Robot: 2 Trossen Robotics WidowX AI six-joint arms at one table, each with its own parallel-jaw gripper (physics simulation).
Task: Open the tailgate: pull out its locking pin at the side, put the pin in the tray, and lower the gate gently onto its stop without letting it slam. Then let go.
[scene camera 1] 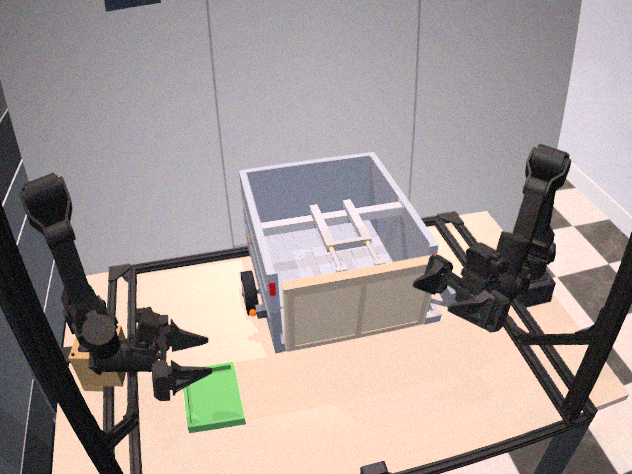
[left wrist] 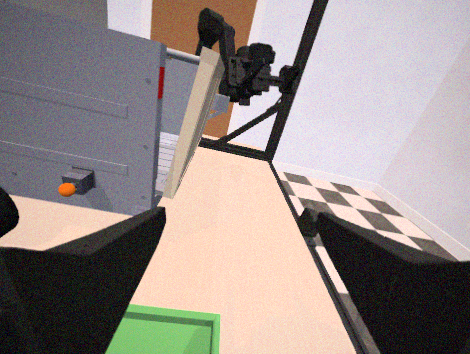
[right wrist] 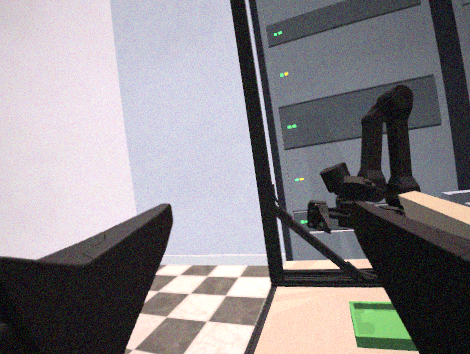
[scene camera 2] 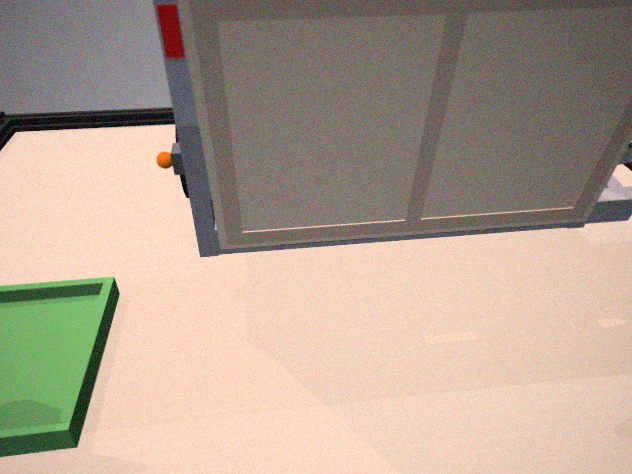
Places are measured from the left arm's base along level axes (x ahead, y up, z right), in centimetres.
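Pixels of known places: left gripper, fingertip midpoint: (scene camera 1: pixel 210 355) (left wrist: pixel 242 216); right gripper, fingertip midpoint: (scene camera 1: pixel 430 295) (left wrist: pixel 282 64) (right wrist: pixel 260 211); right arm's base at its link origin: (scene camera 1: pixel 530 273).
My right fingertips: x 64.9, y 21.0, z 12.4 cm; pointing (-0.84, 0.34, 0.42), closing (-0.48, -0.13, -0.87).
Behind a point stands the place of what it marks.
The beige tailgate (scene camera 1: pixel 326 318) {y 7.3, x 48.6, z 2.1 cm} (scene camera 2: pixel 326 122) {y 9.0, x 48.4, z 2.4 cm} (left wrist: pixel 192 125) {y 9.7, x 40.8, z 3.6 cm} stands nearly upright at the trailer's rear; in the left wrist view its top leans a little out from the side wall. The locking pin's orange knob (scene camera 1: pixel 252 312) {y 1.3, x 33.8, z -6.6 cm} (scene camera 2: pixel 164 159) {y 1.2, x 34.0, z -6.5 cm} (left wrist: pixel 67 189) {y 1.2, x 33.4, z -6.6 cm} sits at a grey block low on the trailer's picture-left side; its shaft is hidden. The green tray (scene camera 1: pixel 216 400) {y -10.1, x 25.6, z 7.5 cm} (scene camera 2: pixel 45 352) {y -10.1, x 26.0, z 5.9 cm} (left wrist: pixel 170 335) {y -10.1, x 28.9, z 8.5 cm} (right wrist: pixel 380 322) {y -10.1, x 24.6, z 9.4 cm} is empty. My left gripper (scene camera 1: pixel 208 355) {y 8.7, x 27.7, z 11.9 cm} (left wrist: pixel 242 216) {y 8.7, x 27.7, z 11.9 cm} is open and empty above the tray's back left part. My right gripper (scene camera 1: pixel 432 295) {y 21.0, x 64.9, z 12.4 cm} (right wrist: pixel 260 211) {y 21.0, x 64.9, z 12.4 cm} is open and empty near the gate's picture-right end.
The grey-blue trailer (scene camera 1: pixel 257 239) {y 16.9, x 36.0, z -10.5 cm} (left wrist: pixel 75 110) {y 9.0, x 36.5, z -7.7 cm} stands at the table's back middle, with a black wheel (scene camera 1: pixel 248 291) {y -2.0, x 32.1, z -17.0 cm} near the knob. White bars (scene camera 1: pixel 357 219) {y 17.9, x 55.8, z -14.5 cm} lie inside its bed. A wooden block (scene camera 1: pixel 99 375) {y -5.5, x 0.5, z 4.9 cm} is by the left arm's base. Black frame rails edge the table.
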